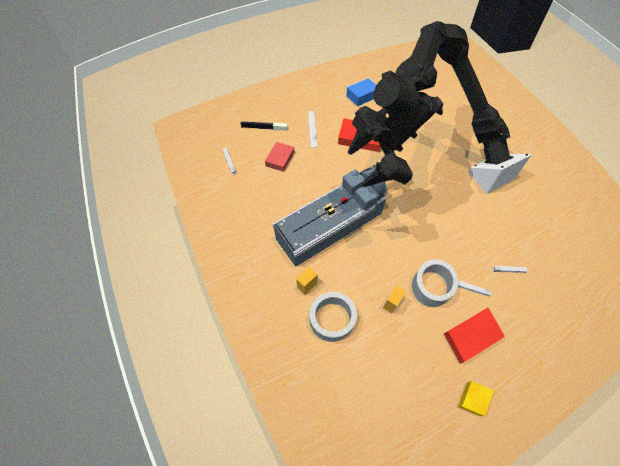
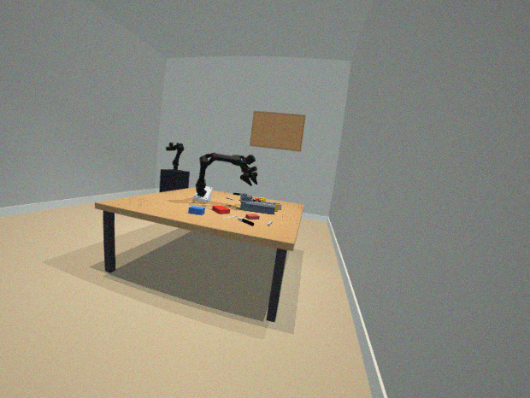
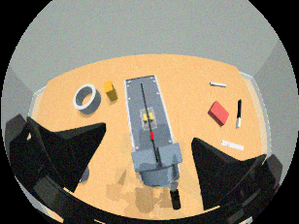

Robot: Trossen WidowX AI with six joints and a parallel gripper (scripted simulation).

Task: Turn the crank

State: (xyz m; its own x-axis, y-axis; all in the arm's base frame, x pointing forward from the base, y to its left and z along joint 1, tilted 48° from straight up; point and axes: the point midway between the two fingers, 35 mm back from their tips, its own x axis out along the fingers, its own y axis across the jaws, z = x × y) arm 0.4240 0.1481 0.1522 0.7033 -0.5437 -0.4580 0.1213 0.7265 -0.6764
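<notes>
The dark crank handle is 120 mm behind my gripper tip, 80 mm below it and 50 mm to the right of it. Also, from my gripper tip: red block (240 mm to the right, 190 mm below, 100 mm ahead); then red pointer (120 mm below, 20 mm ahead); then black marker (370 mm to the right, 190 mm below, 90 mm ahead).
</notes>
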